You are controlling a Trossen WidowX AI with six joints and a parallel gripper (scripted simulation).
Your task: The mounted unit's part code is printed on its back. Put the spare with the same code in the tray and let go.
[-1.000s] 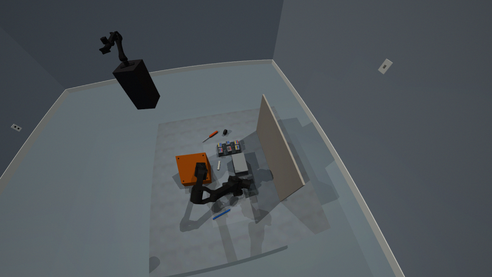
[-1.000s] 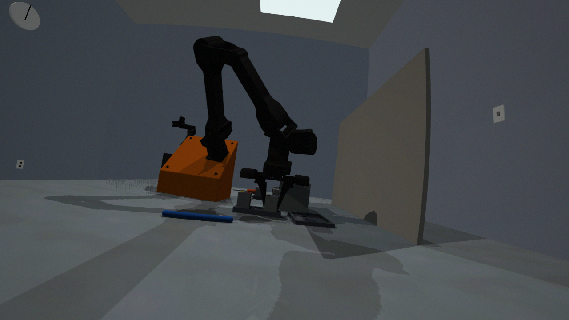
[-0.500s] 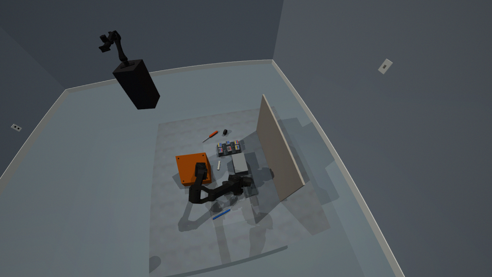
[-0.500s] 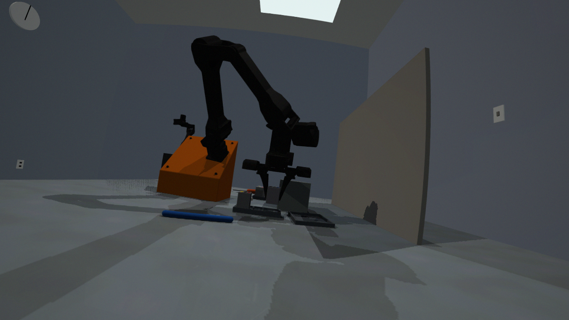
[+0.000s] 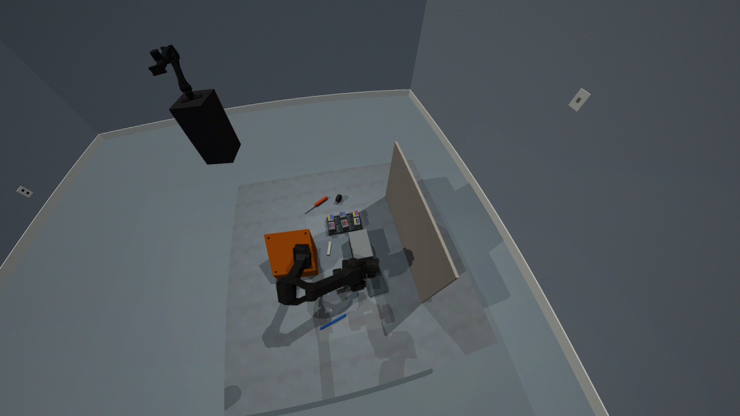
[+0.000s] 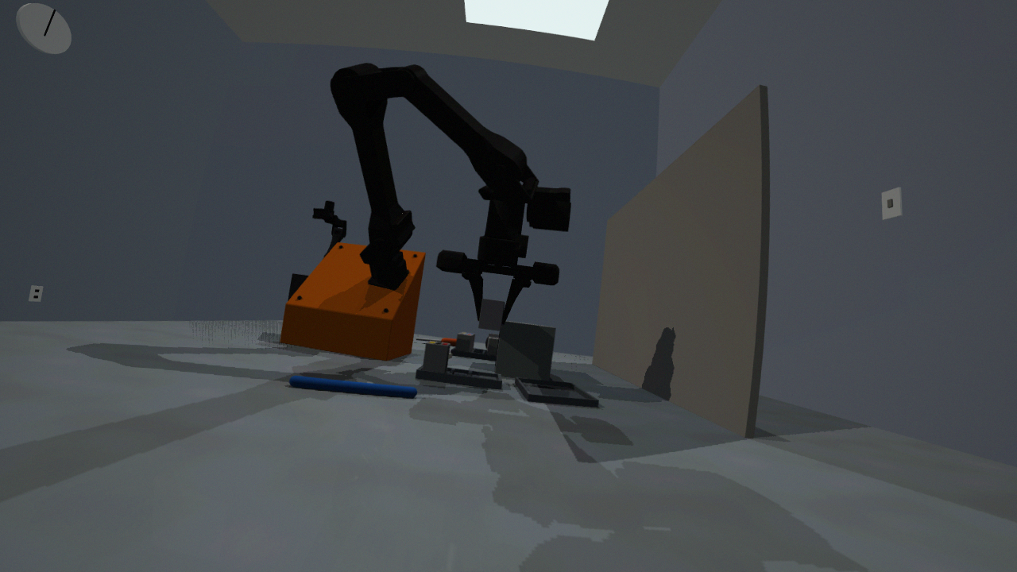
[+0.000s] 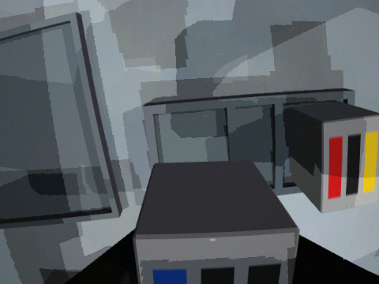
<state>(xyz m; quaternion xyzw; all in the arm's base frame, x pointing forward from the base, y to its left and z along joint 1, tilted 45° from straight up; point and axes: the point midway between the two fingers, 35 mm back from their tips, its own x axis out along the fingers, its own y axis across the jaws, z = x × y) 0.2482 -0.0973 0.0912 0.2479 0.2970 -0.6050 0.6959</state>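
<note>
Right now the dark-rimmed tray is 110 mm ahead of my gripper tip and 90 mm below it. The rest, counted from my gripper tip: rack: 40 mm behind, 10 mm to the right, 90 mm below; grey spare block: 20 mm above; mounted unit: 40 mm ahead, 190 mm to the left, 40 mm below.
</note>
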